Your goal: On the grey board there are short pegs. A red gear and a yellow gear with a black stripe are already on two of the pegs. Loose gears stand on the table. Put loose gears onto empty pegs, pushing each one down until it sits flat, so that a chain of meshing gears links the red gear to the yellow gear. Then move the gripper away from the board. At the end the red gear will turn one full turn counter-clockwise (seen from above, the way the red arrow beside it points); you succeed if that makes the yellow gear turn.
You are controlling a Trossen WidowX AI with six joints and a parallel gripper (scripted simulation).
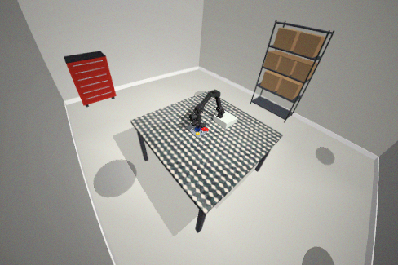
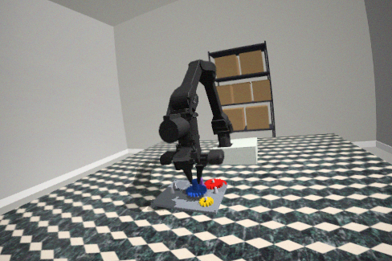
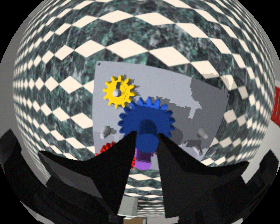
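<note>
The small purple gear is 5 cm behind my gripper tip, 1 cm to the right of it and 3 cm below it. The rest, counted from my gripper tip: yellow gear (3 cm ahead, 4 cm to the left, 4 cm below); then red gear (8 cm behind, 3 cm to the left, 4 cm below); then blue gear (1 cm below).
</note>
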